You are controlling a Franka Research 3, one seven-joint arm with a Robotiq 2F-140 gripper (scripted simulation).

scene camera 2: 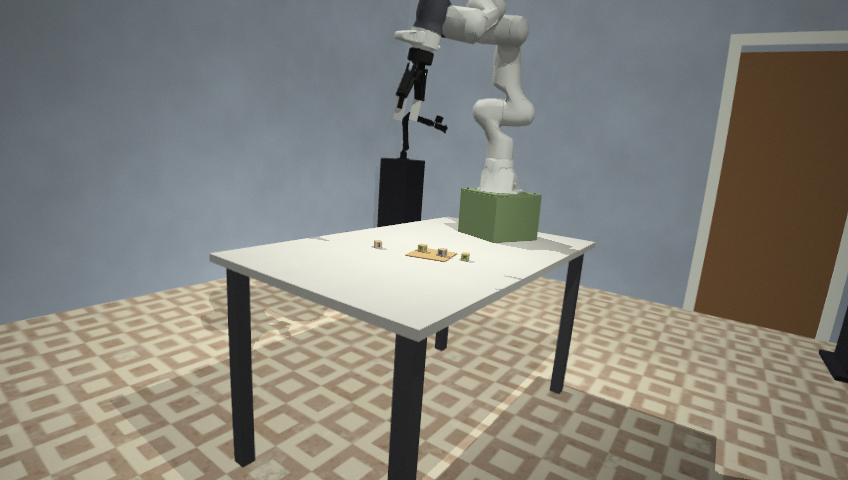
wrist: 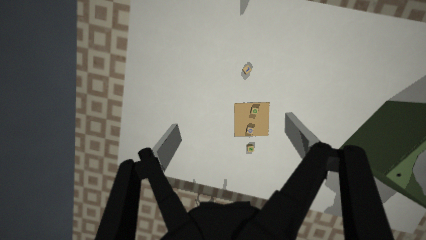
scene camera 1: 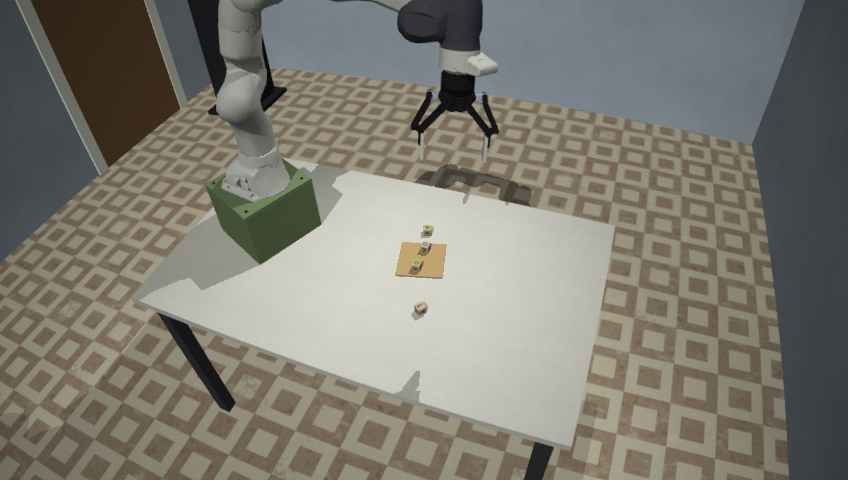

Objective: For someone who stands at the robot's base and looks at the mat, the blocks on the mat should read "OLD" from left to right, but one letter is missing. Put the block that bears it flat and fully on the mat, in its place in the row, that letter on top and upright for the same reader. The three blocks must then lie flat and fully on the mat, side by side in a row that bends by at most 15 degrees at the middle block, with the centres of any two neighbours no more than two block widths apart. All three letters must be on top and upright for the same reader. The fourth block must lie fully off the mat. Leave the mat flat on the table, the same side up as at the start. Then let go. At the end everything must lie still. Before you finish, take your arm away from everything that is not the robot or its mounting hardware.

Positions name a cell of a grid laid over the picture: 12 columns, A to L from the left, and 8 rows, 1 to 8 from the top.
gripper: scene camera 2 F3; wrist G5; scene camera 1 G3
